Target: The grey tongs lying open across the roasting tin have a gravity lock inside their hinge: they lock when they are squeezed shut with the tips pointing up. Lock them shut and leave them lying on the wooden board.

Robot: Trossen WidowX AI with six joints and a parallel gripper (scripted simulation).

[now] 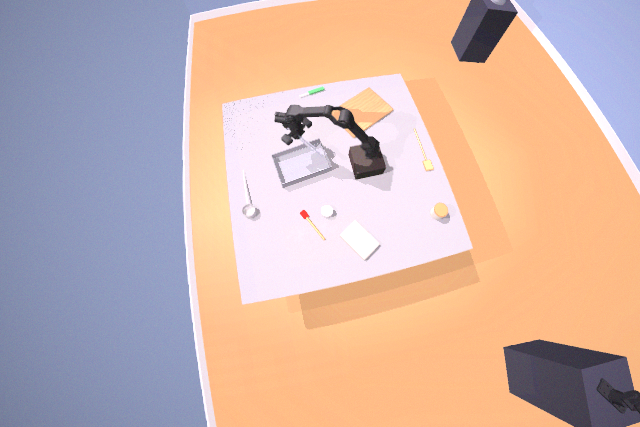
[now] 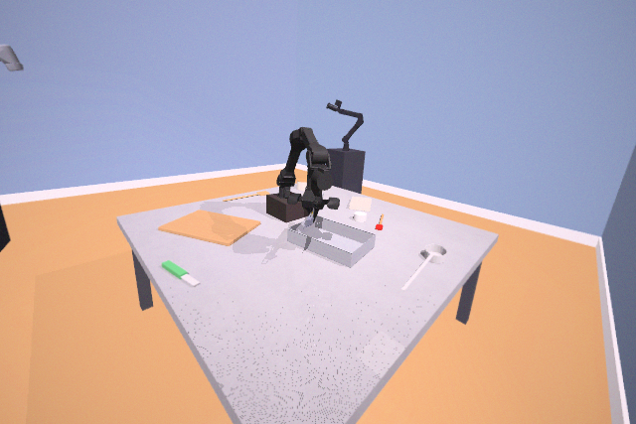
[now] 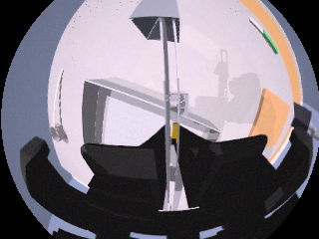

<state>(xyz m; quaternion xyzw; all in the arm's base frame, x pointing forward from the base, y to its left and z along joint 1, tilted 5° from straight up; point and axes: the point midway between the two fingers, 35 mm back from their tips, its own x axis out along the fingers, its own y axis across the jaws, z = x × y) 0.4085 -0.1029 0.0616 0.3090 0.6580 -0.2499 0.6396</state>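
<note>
Now: gripper tip 41 cm past the wooden board, 27 cm to the left of it and 11 cm above it. From my gripper tip the other things lie so: red-headed spatula (45 cm to the left, 12 cm below, 5 cm behind); grey roasting tin (10 cm to the left, 9 cm below, 1 cm behind); white block (57 cm to the left, 31 cm behind, 11 cm below).
</note>
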